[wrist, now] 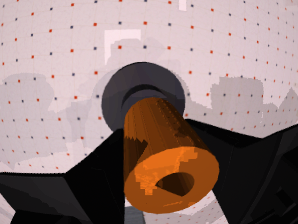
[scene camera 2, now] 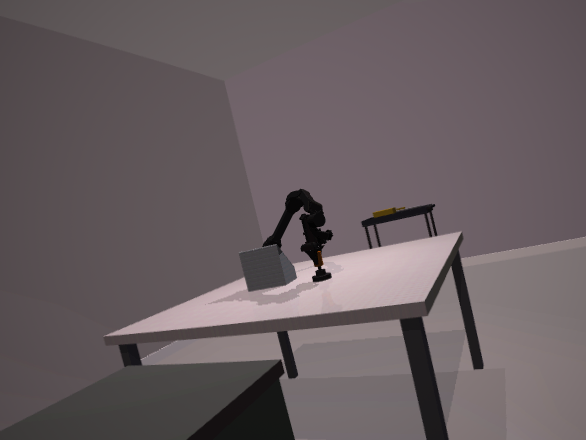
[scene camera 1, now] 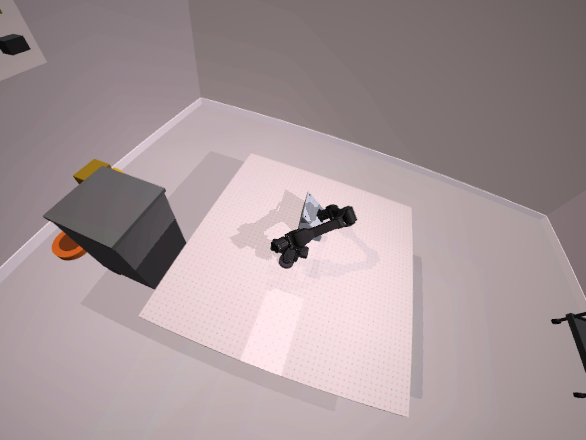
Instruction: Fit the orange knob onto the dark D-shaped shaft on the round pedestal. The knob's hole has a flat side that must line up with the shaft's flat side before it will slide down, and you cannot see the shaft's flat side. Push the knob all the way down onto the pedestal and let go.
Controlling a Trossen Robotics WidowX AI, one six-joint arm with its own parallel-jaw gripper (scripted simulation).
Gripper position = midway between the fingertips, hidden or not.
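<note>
In the wrist view I see a dark round pedestal (wrist: 140, 80), and there too is my gripper (wrist: 154, 130), which holds an orange knob (wrist: 166, 165). Scene camera 1 does not show the knob, hidden by my gripper.
</note>
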